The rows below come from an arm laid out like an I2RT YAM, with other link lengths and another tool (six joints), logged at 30 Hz.
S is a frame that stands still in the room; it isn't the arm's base.
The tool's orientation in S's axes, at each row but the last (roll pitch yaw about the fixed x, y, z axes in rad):
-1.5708 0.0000 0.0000
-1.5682 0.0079 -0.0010
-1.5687 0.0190 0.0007
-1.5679 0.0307 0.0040
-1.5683 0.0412 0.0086
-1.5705 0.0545 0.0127
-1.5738 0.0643 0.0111
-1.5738 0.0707 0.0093
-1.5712 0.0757 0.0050
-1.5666 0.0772 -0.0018
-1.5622 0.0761 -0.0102
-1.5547 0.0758 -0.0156
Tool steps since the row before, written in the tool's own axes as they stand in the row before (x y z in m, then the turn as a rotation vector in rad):
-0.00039 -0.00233 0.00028 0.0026 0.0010 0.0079
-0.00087 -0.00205 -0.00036 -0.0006 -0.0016 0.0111
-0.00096 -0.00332 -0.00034 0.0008 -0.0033 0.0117
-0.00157 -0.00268 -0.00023 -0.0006 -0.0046 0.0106
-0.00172 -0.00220 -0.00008 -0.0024 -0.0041 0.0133
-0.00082 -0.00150 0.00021 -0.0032 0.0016 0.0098
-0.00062 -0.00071 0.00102 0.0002 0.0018 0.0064
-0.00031 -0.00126 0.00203 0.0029 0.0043 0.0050
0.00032 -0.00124 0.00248 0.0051 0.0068 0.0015
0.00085 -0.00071 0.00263 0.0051 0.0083 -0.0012
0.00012 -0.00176 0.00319 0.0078 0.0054 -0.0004
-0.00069 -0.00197 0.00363 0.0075 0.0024 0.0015
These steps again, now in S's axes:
-0.00039 0.00028 0.00233 0.0026 0.0079 -0.0010
-0.00085 -0.00036 0.00206 -0.0006 0.0111 0.0016
-0.00090 -0.00035 0.00334 0.0009 0.0117 0.0033
-0.00149 -0.00024 0.00273 -0.0005 0.0106 0.0046
-0.00163 -0.00010 0.00227 -0.0023 0.0133 0.0042
-0.00074 0.00020 0.00154 -0.0034 0.0098 -0.0014
-0.00058 0.00102 0.00075 0.0000 0.0064 -0.0018
-0.00024 0.00203 0.00127 0.0025 0.0050 -0.0045
0.00040 0.00248 0.00121 0.0046 0.0015 -0.0072
0.00091 0.00263 0.00065 0.0044 -0.0012 -0.0087
0.00029 0.00317 0.00177 0.0074 -0.0004 -0.0060
-0.00048 0.00361 0.00207 0.0073 0.0014 -0.0029

